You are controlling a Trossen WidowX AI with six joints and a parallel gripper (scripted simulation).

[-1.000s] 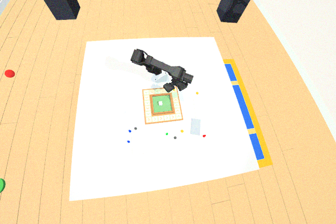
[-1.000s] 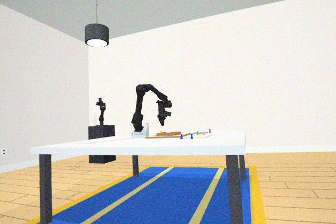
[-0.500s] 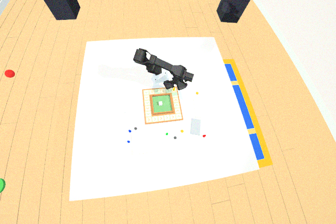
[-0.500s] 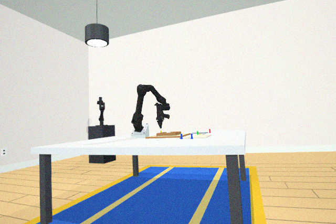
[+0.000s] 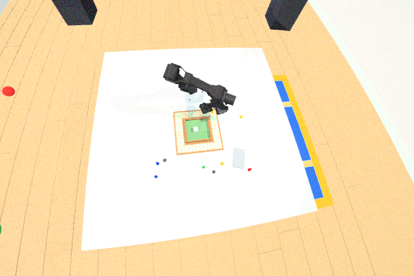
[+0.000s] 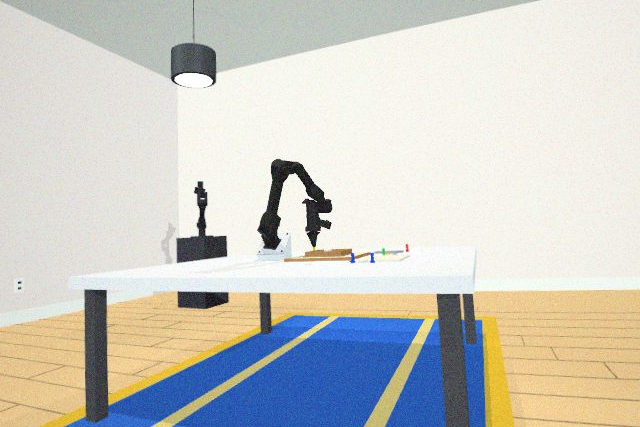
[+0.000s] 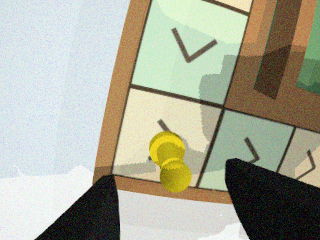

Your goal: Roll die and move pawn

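The yellow pawn is 2 cm below my gripper tip. The rest, counted from my gripper tip: white die 12 cm ahead, 12 cm to the right, 2 cm below; then green pawn 35 cm ahead, 9 cm to the right, 3 cm below; then green dice tray 12 cm ahead, 11 cm to the right, 4 cm below.
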